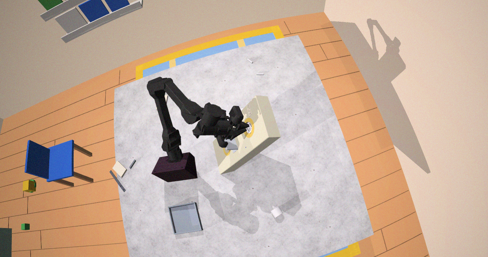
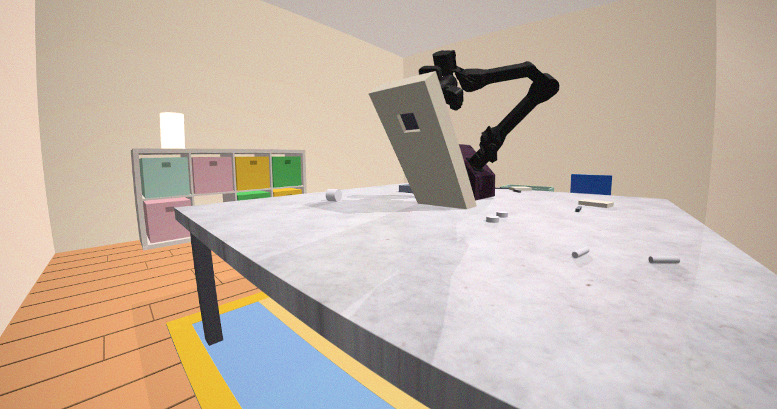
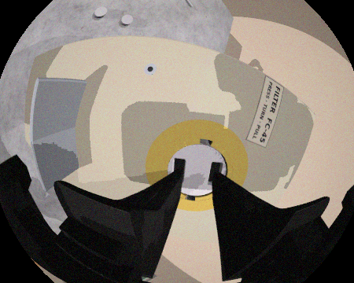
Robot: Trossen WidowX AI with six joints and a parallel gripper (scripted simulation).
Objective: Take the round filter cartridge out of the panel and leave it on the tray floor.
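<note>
My gripper tip is 20 mm short of the grey round filter cartridge and 10 mm above it. The rest, counted from my gripper tip: grey tray 370 mm behind, 350 mm to the right, 270 mm below.
</note>
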